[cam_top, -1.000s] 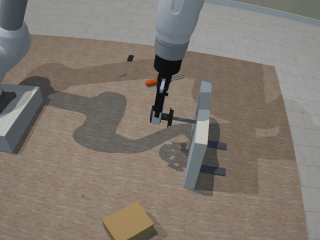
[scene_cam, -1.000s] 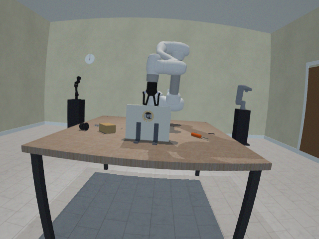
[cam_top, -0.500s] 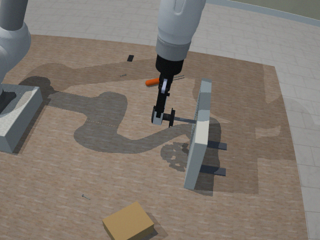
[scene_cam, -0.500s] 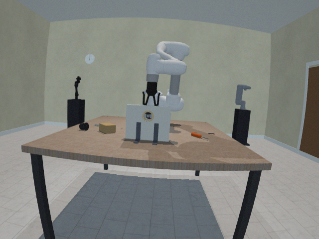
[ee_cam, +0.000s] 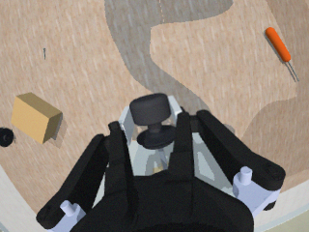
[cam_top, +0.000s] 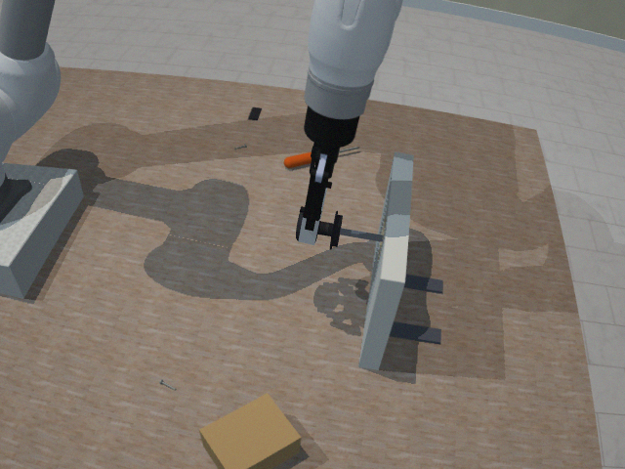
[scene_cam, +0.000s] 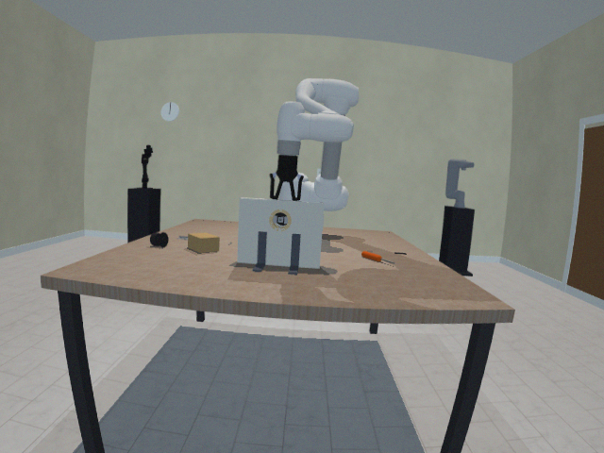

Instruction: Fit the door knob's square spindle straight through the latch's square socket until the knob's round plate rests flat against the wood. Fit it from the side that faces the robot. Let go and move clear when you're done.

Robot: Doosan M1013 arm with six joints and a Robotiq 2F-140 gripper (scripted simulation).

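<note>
Right now my hand is 14 cm short of the white door panel and 5 cm above it. Round my hand: tan box 34 cm to the right, 16 cm below, 2 cm behind; small black piece 53 cm to the left, 25 cm behind, 19 cm below; small screw 26 cm to the right, 19 cm below, 18 cm behind.
</note>
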